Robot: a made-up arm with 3 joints.
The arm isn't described. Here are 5 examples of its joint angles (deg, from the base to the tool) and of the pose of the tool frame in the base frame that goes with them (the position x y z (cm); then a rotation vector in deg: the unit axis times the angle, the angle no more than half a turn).
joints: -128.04 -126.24 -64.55
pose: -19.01 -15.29 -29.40 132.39 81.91 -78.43
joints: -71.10 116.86 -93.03
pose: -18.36 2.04 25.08 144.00 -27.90 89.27
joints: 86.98 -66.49 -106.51
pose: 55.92 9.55 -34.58 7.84 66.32 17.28
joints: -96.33 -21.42 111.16
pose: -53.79 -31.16 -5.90 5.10 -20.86 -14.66
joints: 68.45 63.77 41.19
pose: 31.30 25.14 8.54 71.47 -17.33 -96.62
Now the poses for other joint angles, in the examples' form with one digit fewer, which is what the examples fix.
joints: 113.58 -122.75 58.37
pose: 38.9 0.3 -15.4 -137.1 71.7 -84.2
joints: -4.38 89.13 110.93
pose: -27.5 31.3 15.5 53.8 84.9 -81.8
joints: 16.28 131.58 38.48
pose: -3.3 28.9 1.8 131.9 25.9 -27.8
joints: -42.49 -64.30 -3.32
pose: -34.9 33.9 -15.3 -62.1 -22.1 40.8
